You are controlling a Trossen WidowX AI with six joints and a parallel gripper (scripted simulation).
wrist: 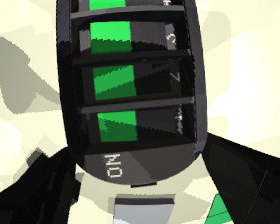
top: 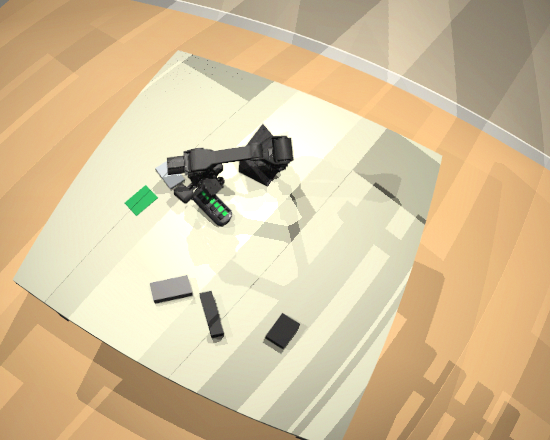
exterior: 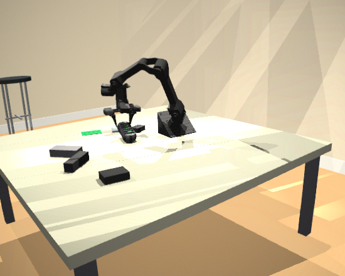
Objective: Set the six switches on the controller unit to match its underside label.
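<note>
My gripper tip is 12 cm past the dark block, 5 cm to the left of it and 5 cm above it. From my gripper tip the other things lie so: pale grey module 15 cm to the right, 5 cm below, 4 cm behind; green flat plate 19 cm to the right, 10 cm ahead, 6 cm below.
</note>
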